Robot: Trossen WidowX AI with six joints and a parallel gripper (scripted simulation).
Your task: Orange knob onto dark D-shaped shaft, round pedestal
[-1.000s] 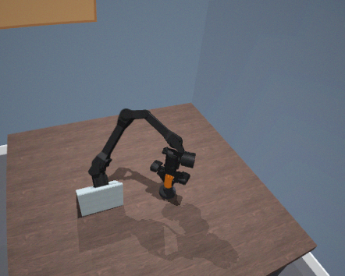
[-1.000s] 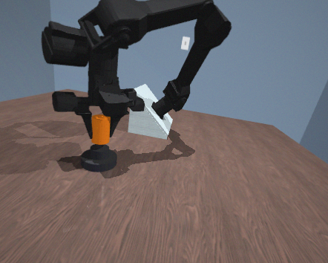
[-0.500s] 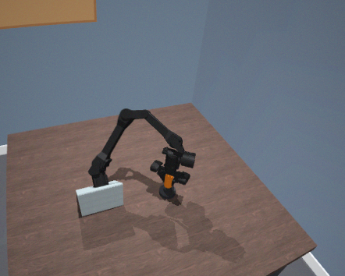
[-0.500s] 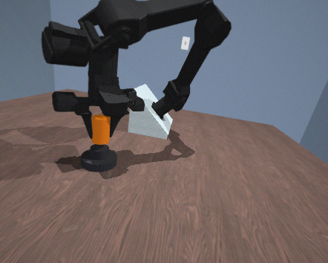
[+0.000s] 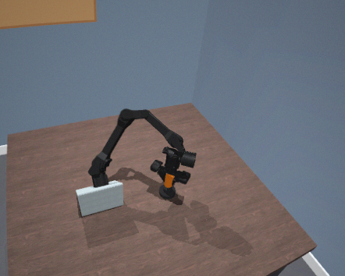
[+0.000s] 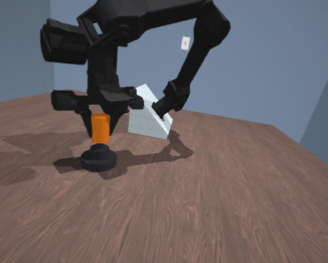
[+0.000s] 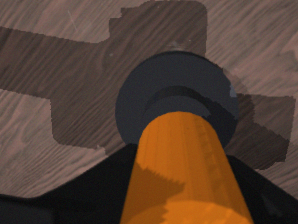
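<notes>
Now: the orange knob 2 cm above my gripper tip. The rest, counted from my gripper tip: dark round pedestal: 4 cm below.
</notes>
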